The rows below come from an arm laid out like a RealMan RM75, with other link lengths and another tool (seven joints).
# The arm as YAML. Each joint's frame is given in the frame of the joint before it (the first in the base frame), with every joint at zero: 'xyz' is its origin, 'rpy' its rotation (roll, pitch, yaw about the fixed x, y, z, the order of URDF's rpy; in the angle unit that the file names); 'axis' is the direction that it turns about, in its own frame. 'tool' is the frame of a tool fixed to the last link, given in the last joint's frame.
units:
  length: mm
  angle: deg
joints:
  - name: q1
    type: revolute
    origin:
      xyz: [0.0, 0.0, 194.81]
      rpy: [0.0, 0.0, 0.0]
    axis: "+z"
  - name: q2
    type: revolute
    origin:
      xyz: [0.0, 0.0, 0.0]
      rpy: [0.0, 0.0, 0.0]
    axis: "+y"
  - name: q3
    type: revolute
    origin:
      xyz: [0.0, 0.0, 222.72]
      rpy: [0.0, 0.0, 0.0]
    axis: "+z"
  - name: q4
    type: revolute
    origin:
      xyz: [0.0, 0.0, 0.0]
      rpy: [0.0, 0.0, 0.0]
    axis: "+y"
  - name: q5
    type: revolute
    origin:
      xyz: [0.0, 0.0, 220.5]
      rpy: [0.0, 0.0, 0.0]
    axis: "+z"
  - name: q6
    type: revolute
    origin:
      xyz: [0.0, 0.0, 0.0]
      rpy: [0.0, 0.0, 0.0]
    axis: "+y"
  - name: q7
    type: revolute
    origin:
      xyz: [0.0, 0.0, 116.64]
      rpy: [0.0, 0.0, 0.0]
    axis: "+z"
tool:
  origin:
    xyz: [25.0, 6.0, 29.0]
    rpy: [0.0, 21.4, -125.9]
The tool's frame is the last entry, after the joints.
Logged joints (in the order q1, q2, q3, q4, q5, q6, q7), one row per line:
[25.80, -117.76, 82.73, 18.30, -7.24, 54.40, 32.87]
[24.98, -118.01, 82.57, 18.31, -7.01, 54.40, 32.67]
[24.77, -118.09, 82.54, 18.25, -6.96, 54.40, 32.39]
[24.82, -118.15, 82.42, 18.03, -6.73, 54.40, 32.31]
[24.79, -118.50, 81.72, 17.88, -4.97, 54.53, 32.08]
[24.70, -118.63, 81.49, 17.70, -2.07, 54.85, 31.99]
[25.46, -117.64, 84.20, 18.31, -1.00, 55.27, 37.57]
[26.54, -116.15, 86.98, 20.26, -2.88, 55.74, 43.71]
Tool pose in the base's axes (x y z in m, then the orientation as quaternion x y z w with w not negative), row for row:
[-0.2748, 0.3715, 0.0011, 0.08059, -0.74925, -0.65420, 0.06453]
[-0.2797, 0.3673, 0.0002, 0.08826, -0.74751, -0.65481, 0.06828]
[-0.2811, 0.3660, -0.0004, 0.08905, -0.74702, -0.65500, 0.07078]
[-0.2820, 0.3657, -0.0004, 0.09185, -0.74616, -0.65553, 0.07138]
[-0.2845, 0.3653, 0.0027, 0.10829, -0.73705, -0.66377, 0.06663]
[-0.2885, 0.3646, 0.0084, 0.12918, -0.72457, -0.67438, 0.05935]
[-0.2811, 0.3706, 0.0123, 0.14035, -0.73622, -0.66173, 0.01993]
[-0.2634, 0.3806, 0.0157, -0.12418, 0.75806, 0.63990, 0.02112]
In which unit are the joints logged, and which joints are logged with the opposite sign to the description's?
The joints are logged in degrees. Opposite sign: q1, q5, q7.
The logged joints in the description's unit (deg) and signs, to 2 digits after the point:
[-25.80, -117.76, 82.73, 18.30, 7.24, 54.40, -32.87]
[-24.98, -118.01, 82.57, 18.31, 7.01, 54.40, -32.67]
[-24.77, -118.09, 82.54, 18.25, 6.96, 54.40, -32.39]
[-24.82, -118.15, 82.42, 18.03, 6.73, 54.40, -32.31]
[-24.79, -118.50, 81.72, 17.88, 4.97, 54.53, -32.08]
[-24.70, -118.63, 81.49, 17.70, 2.07, 54.85, -31.99]
[-25.46, -117.64, 84.20, 18.31, 1.00, 55.27, -37.57]
[-26.54, -116.15, 86.98, 20.26, 2.88, 55.74, -43.71]

